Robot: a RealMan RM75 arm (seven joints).
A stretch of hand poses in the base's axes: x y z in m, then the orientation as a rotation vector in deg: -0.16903 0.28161 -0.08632 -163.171 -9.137 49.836; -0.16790 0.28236 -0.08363 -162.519 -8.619 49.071; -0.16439 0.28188 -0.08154 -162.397 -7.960 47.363; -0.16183 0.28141 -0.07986 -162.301 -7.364 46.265; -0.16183 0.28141 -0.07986 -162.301 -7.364 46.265; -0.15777 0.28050 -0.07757 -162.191 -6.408 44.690; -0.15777 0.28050 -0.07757 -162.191 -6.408 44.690; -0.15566 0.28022 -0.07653 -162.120 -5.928 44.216; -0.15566 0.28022 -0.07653 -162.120 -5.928 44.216; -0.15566 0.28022 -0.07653 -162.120 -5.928 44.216; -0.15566 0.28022 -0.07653 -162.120 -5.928 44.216; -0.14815 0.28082 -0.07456 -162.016 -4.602 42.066; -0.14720 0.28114 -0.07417 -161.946 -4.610 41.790; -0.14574 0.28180 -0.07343 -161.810 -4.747 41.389; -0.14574 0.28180 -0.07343 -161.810 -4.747 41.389; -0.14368 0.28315 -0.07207 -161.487 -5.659 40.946
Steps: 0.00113 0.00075 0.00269 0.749 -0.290 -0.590; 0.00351 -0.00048 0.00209 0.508 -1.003 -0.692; 0.00256 -0.00047 0.00168 0.309 -0.634 -0.561; 0.00000 0.00000 0.00000 0.000 0.000 0.000; 0.00406 -0.00091 0.00229 0.389 -0.914 -0.865; 0.00000 0.00000 0.00000 0.000 0.000 0.000; 0.00211 -0.00028 0.00104 0.121 -0.255 -0.395; 0.00000 0.00000 0.00000 0.000 0.000 0.000; 0.00000 0.00000 0.00000 0.000 0.000 0.000; 0.00000 0.00000 0.00000 0.000 0.000 0.000; 0.00751 0.00060 0.00197 0.446 -1.268 -1.183; 0.00095 0.00032 0.00039 0.134 -0.166 -0.046; 0.00146 0.00066 0.00074 0.245 -0.244 0.010; 0.00000 0.00000 0.00000 0.000 0.000 0.000; 0.00206 0.00135 0.00136 0.539 -0.296 0.481
